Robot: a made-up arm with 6 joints.
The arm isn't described. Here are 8 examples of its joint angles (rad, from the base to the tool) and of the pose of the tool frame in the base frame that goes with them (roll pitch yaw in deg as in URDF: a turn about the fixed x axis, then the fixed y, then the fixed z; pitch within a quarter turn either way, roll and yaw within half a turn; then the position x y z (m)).
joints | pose
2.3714 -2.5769 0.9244 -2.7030 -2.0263 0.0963 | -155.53 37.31 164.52 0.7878 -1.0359 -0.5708
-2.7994 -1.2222 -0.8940 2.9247 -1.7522 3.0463 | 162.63 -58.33 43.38 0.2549 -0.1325 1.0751
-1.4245 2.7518 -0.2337 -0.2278 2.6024 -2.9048 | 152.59 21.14 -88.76 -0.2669 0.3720 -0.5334
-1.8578 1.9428 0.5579 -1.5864 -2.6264 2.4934 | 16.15 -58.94 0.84 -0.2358 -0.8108 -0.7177
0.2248 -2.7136 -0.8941 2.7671 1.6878 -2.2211 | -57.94 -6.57 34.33 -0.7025 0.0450 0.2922
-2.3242 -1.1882 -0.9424 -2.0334 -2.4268 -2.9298 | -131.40 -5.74 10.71 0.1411 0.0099 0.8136
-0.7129 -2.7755 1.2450 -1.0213 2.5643 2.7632 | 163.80 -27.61 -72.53 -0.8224 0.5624 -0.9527
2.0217 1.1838 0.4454 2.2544 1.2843 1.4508 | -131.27 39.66 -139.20 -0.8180 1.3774 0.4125
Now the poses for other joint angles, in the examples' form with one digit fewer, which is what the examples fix.
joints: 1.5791 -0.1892 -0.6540 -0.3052 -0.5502 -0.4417
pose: 53.9 55.9 106.7 0.201 0.487 0.999
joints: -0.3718 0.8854 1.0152 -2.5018 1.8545 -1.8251
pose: -174.9 53.1 -128.5 1.506 -0.402 1.038
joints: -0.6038 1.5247 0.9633 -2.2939 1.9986 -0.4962
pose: 70.0 16.8 -169.2 1.359 -0.764 -0.062
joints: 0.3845 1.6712 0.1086 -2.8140 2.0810 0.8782
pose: -50.1 -28.8 -139.3 0.768 0.531 -0.434
